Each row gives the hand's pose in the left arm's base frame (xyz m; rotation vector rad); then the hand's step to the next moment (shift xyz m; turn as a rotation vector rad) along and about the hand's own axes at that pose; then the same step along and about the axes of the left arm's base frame.
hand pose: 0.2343 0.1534 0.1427 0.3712 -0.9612 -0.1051
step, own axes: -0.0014 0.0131 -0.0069 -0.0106 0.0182 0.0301
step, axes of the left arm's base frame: 0.0038 0.0144 0.0000 -0.0320 0.0117 0.0137
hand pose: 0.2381 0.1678 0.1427 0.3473 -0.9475 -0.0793
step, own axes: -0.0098 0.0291 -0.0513 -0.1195 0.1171 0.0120
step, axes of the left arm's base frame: 0.0332 0.0427 -0.0255 -0.0895 0.1332 -0.0488
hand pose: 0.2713 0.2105 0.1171 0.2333 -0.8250 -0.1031
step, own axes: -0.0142 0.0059 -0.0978 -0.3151 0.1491 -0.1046
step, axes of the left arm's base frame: 0.0625 0.0245 -0.0727 -0.1356 0.2189 -0.2572
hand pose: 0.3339 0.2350 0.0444 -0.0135 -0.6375 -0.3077
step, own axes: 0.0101 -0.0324 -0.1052 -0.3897 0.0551 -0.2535
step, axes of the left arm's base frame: 0.0598 -0.0449 -0.0814 -0.1323 0.1341 -0.4286
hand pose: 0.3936 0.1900 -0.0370 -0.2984 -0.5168 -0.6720
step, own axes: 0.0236 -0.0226 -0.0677 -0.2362 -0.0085 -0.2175
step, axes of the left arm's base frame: 0.0249 -0.0576 -0.0414 -0.0850 0.0230 -0.3089
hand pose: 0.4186 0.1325 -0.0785 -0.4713 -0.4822 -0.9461
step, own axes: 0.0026 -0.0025 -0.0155 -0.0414 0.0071 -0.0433
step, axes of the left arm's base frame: 0.0020 -0.0119 -0.0104 -0.0067 0.0054 -0.0597
